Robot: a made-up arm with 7 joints.
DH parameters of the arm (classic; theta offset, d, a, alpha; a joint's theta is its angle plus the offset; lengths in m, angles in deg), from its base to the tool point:
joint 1: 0 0.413 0 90
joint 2: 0 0.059 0 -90
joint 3: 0 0.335 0.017 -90
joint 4: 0 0.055 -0.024 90
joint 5: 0 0.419 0 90
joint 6: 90 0.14 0.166 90
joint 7: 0 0.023 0 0
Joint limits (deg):
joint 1: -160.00..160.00
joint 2: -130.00..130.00
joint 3: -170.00..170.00
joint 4: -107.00..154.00
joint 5: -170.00..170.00
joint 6: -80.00..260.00
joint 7: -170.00..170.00
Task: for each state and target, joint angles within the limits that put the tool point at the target. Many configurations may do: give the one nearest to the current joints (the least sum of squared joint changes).
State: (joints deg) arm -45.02 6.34 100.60 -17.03 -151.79 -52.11 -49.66
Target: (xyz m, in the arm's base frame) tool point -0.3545 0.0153 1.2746
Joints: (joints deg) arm -45.92 9.94 102.58 -1.04 -154.33 -24.05 -49.66
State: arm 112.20 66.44 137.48 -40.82 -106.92 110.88 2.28
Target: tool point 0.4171 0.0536 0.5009
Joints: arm 115.45 70.25 128.21 -92.28 -87.47 136.04 2.28
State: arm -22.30 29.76 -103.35 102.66 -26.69 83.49 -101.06
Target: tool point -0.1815 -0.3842 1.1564
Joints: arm -14.21 7.93 -92.10 65.24 -36.48 76.00 -101.06
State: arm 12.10 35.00 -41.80 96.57 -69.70 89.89 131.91
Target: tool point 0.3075 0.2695 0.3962
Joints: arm 32.64 -1.31 -15.74 154.00 -93.00 84.85 131.91
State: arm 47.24 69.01 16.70 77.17 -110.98 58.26 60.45
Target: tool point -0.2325 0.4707 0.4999
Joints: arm 9.47 76.86 58.61 114.78 -126.94 63.51 60.45
